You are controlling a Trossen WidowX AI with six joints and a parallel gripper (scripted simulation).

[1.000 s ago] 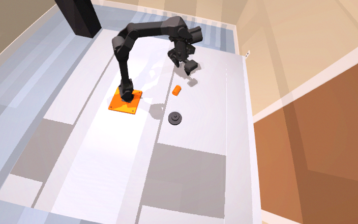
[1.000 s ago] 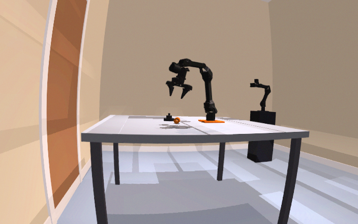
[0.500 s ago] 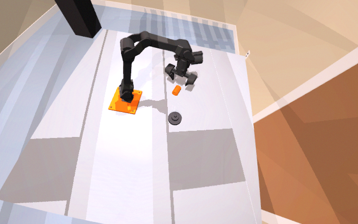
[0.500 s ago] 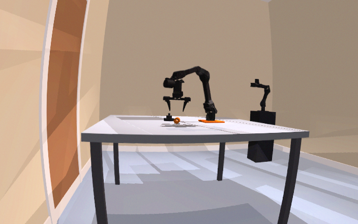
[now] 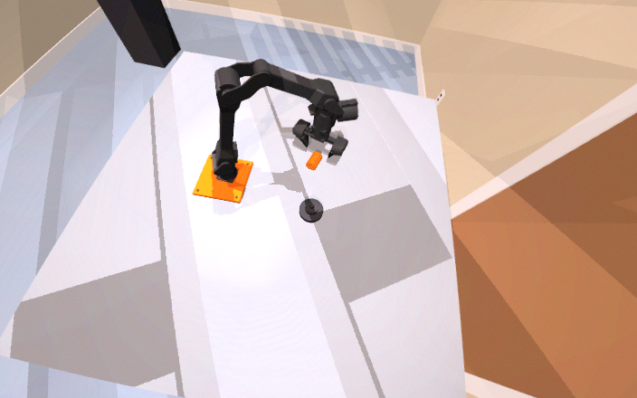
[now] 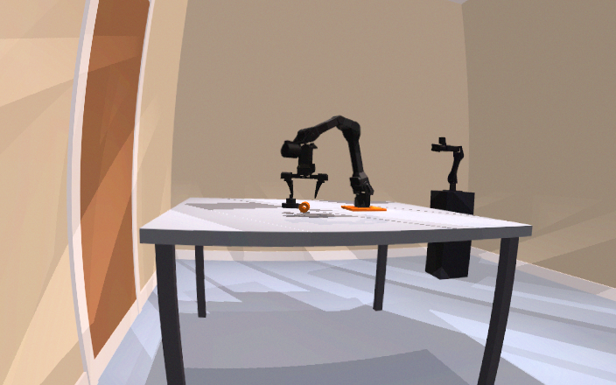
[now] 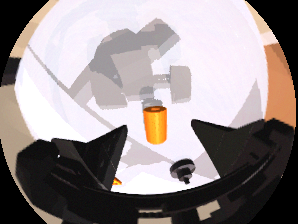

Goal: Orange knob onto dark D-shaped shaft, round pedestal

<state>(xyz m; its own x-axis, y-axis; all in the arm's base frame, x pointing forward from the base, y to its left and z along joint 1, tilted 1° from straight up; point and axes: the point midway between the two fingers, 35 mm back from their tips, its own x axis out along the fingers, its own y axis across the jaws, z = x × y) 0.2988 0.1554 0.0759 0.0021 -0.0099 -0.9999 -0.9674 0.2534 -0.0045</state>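
Right now the orange knob is 1 cm behind my gripper tip, 2 cm to the right of it and 4 cm below it. From my gripper tip the other things lie so: round pedestal: 3 cm ahead, 22 cm to the right, 3 cm below.
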